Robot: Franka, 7 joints.
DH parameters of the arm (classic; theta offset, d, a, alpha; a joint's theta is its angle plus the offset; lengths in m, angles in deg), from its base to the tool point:
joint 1: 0 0.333 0 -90
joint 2: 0 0 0 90
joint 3: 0 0.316 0.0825 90
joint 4: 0 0 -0.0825 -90
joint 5: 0 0.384 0 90
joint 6: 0 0 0.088 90
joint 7: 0 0.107 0 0
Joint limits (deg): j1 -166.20..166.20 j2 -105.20..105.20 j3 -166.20..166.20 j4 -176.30..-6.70 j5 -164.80..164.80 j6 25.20..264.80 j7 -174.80..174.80
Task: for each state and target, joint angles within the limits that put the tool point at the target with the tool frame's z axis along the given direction. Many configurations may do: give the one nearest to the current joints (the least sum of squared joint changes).
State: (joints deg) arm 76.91 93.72 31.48 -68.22 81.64 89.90 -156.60
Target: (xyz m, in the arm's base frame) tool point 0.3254 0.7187 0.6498 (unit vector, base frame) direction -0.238 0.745 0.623
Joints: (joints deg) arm 49.26 49.75 40.67 -37.44 108.63 137.25 -156.60
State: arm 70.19 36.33 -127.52 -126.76 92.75 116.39 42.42
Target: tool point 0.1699 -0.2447 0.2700 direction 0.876 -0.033 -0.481
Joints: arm 76.54 37.19 -134.68 -173.54 106.96 108.21 42.42
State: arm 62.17 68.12 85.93 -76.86 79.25 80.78 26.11
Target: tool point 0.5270 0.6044 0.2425 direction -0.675 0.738 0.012
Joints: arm 27.42 79.86 42.23 -37.47 49.87 99.68 26.11
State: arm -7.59 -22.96 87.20 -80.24 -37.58 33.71 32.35
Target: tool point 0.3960 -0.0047 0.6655 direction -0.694 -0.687 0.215
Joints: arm -44.65 -15.23 54.30 -111.48 -82.04 37.81 32.35
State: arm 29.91 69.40 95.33 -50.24 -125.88 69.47 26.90
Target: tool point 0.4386 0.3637 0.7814 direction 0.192 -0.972 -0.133
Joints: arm 24.03 40.34 69.11 -45.63 -150.68 33.18 26.90
